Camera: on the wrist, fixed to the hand. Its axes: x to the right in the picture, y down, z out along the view.
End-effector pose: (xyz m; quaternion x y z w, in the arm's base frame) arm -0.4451 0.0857 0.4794 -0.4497 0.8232 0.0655 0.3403
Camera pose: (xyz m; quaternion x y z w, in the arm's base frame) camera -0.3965 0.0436 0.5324 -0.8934 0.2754 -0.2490 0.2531
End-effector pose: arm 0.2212 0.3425 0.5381 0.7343 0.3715 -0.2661 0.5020
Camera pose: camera 0.1499 0.3839 0.5265 0.2792 0.8022 -0.5148 0.1160
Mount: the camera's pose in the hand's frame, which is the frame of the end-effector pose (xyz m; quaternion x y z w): -0.0212 -0.0733 -0.0333 0.0328 0.0559 -0.7129 0.6983
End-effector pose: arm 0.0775 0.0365 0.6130 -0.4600 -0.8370 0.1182 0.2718
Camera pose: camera 0.0536 -0.0232 0.6659 0.2778 -0.8933 -0.1095 0.3359
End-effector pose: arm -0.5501 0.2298 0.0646 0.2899 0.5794 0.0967 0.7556
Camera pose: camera -0.6016 0.1708 0.0363 -0.1912 0.6566 -0.4739 0.5547
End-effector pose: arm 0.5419 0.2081 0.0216 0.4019 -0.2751 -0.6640 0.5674
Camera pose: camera 0.5317 0.2468 -0.0514 -0.5325 -0.1043 0.8366 0.0750
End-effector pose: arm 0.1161 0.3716 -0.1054 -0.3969 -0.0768 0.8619 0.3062
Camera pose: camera 0.1852 0.4141 -0.0868 -0.2605 -0.2912 0.3639 0.8455
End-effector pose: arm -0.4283 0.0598 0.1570 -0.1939 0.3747 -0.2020 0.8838
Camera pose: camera -0.4820 0.0023 0.1842 -0.3623 0.1662 -0.7943 0.4586
